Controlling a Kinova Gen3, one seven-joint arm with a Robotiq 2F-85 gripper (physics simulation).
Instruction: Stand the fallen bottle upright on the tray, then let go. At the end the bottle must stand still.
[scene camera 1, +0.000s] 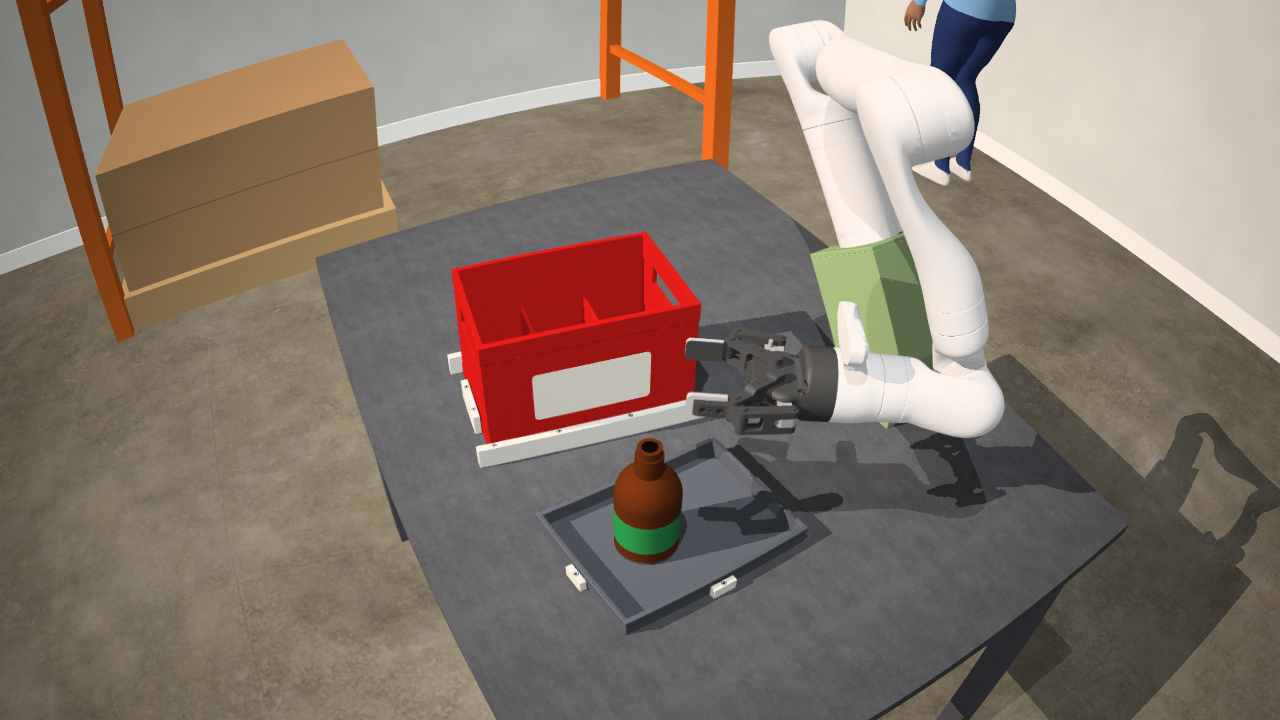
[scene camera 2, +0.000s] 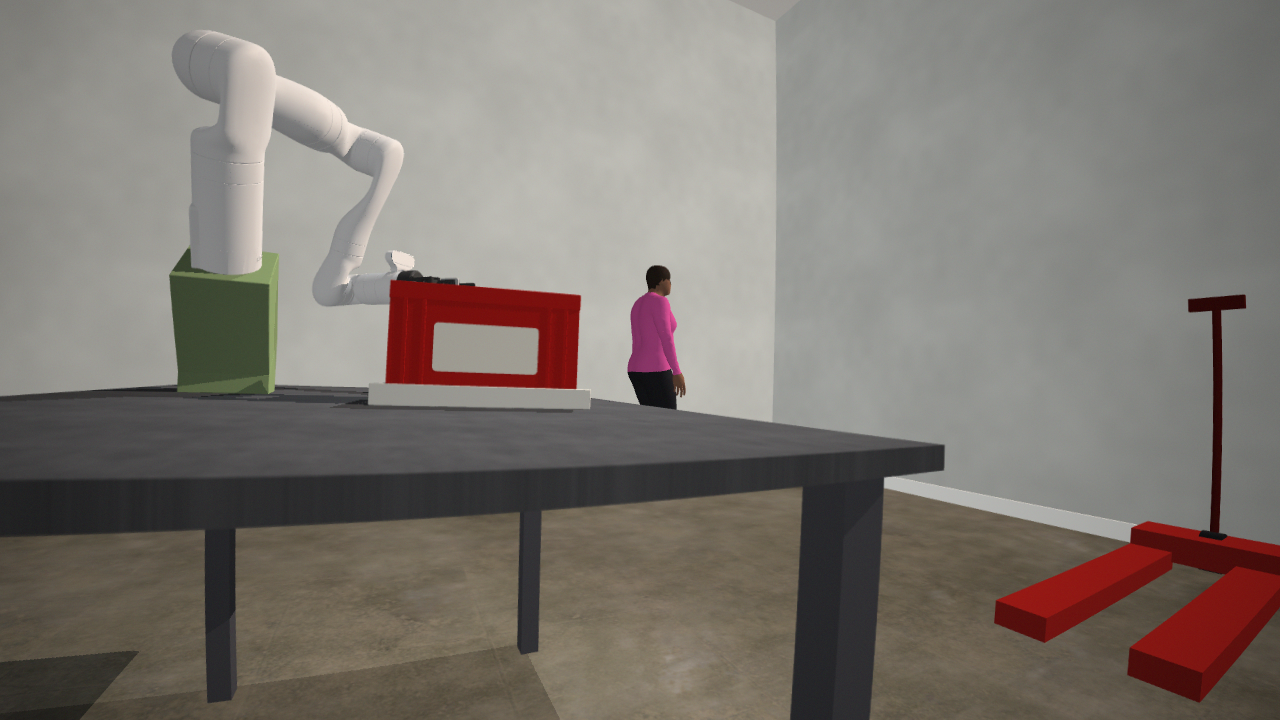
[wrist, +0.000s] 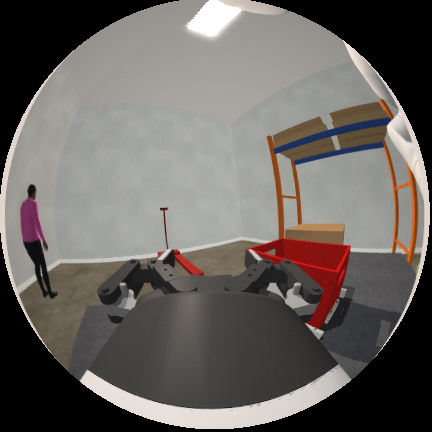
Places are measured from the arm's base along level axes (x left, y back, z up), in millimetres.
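Pixels of known places: gripper, fingertip midpoint: (scene camera 1: 685, 374) (scene camera 2: 467, 285) (wrist: 209, 257); arm's base, link origin: (scene camera 1: 869, 239) (scene camera 2: 228, 262).
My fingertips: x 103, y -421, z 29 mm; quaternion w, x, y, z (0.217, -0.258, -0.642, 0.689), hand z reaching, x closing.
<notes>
Ahead of a thing's pixels: the offset from my fingertips to its top centre. "pt": to the spot under its first point.
The brown bottle @(dx -4, dy -37, dz -78 mm) (scene camera 1: 647, 501) with a green label stands upright on the grey tray @(pt dx +37, dy -134, dz -213 mm) (scene camera 1: 597, 591), in its left part, in the first scene view. My gripper (scene camera 1: 707, 376) (wrist: 209, 257) is open and empty. It is held level, above and to the right of the bottle, apart from it, with its fingertips close to the right end of the red crate in the first scene view. The bottle and the tray do not show in the wrist view or in the second scene view.
The red crate @(dx -280, dy +47, dz -63 mm) (scene camera 1: 590, 385) (scene camera 2: 485, 344) (wrist: 320, 265) stands behind the tray, with white rails @(dx -185, dy +19, dz -208 mm) (scene camera 1: 586, 432) along its base. Small white blocks @(pt dx +108, dy -16, dz -223 mm) (scene camera 1: 723, 586) @(pt dx -1, dy -138, dz -222 mm) (scene camera 1: 575, 576) sit at the tray's outer edges. The arm's green base (scene camera 1: 859, 295) (scene camera 2: 225, 331) stands at the back right in the first scene view.
</notes>
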